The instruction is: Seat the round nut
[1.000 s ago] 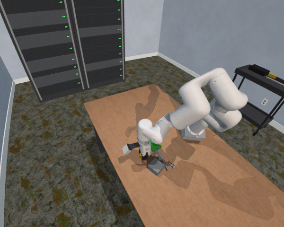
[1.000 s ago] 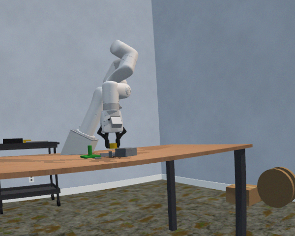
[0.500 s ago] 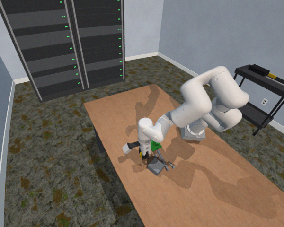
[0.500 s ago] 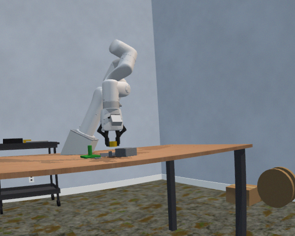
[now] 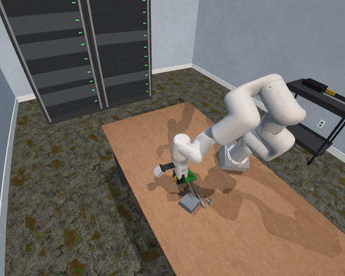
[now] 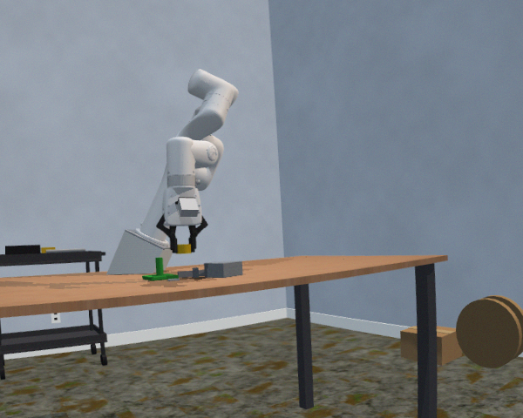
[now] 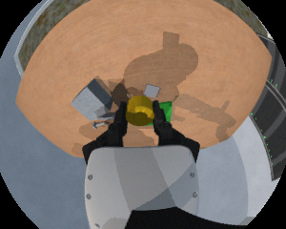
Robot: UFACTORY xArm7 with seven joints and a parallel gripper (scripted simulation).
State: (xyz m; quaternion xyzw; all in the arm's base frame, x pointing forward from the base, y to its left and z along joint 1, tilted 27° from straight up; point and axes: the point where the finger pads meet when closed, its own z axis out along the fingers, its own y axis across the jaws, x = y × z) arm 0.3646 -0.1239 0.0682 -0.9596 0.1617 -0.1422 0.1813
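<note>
Now: hand 20 mm past the grey square, 20 mm to the left of it and 90 mm above it. Round my hand: grey bar: 60 mm behind, 100 mm to the left, 80 mm below; then grey block: 10 mm ahead, 120 mm to the left, 70 mm below; then bolt: 80 mm behind, 180 mm to the left, 80 mm below.
</note>
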